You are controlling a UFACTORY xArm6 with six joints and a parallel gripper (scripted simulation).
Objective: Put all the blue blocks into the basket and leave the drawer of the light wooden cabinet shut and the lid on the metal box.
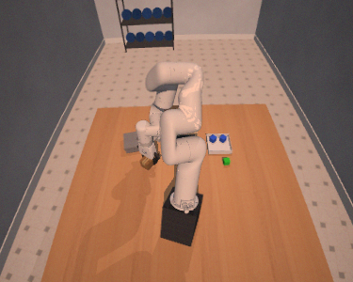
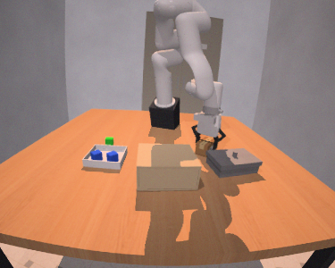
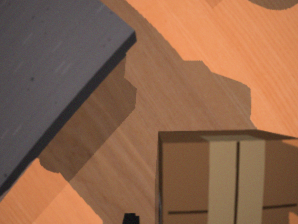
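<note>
My hand is right at the small brown box. From my hand the other things lie so: grey metal box 160 mm ahead, 50 mm to the left, 10 mm below; drawer 160 mm ahead, 230 mm to the right, 10 mm above; red block 10 mm ahead, 20 mm to the right, 20 mm below.
</note>
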